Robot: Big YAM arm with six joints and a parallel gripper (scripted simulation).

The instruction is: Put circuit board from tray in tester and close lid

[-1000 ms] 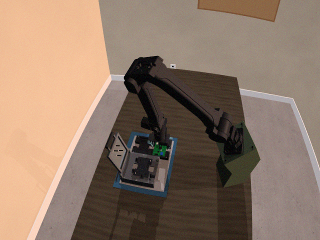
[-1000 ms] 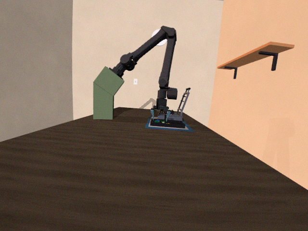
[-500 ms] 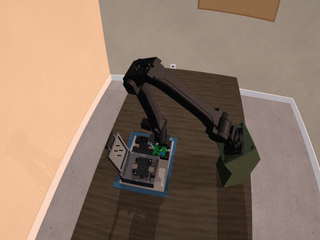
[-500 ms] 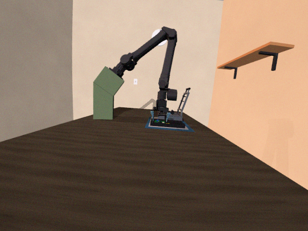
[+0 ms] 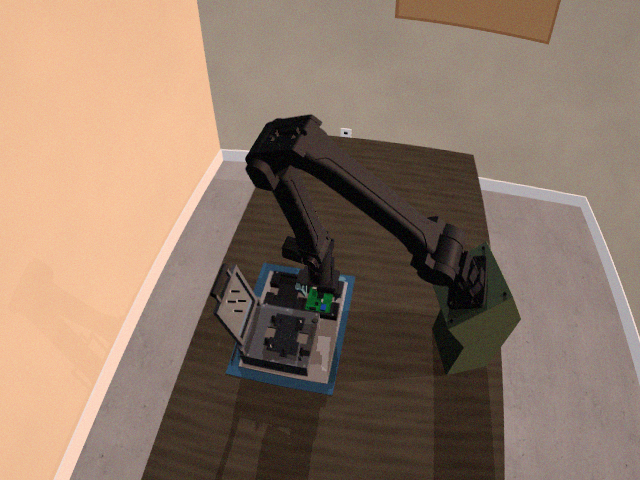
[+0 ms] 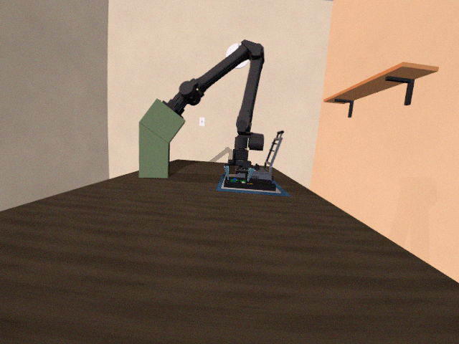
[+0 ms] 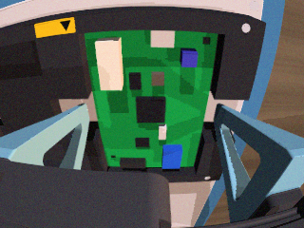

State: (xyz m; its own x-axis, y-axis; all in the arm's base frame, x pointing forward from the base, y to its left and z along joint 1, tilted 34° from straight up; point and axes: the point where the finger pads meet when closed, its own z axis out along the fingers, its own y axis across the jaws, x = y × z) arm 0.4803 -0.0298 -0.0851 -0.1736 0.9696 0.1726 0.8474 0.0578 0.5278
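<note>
Right now my hand is right at the green circuit board. Also, from my hand: black latch hook 50 mm behind, 220 mm to the left, 60 mm above; then tester lid 150 mm ahead, 200 mm to the left, 160 mm above.
</note>
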